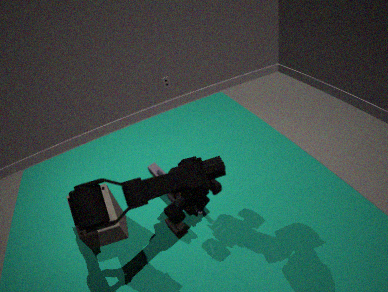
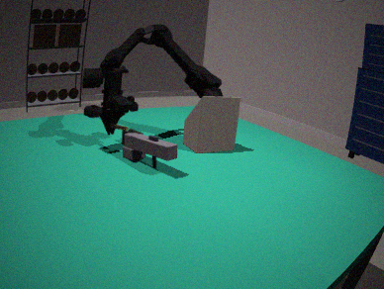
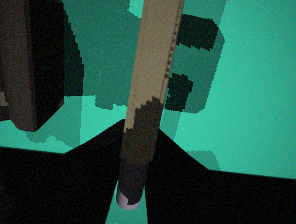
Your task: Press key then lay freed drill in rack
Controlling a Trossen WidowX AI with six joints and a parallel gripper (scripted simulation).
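Now: the drill 40 mm to the left of my gripper tip, 40 mm above it and 10 mm behind it. Round my gripper tip: grey housing 180 mm to the left, 70 mm behind, 10 mm above; dark brown block 80 mm behind, 20 mm below; small dark key 200 mm to the left, 80 mm behind, 20 mm above.
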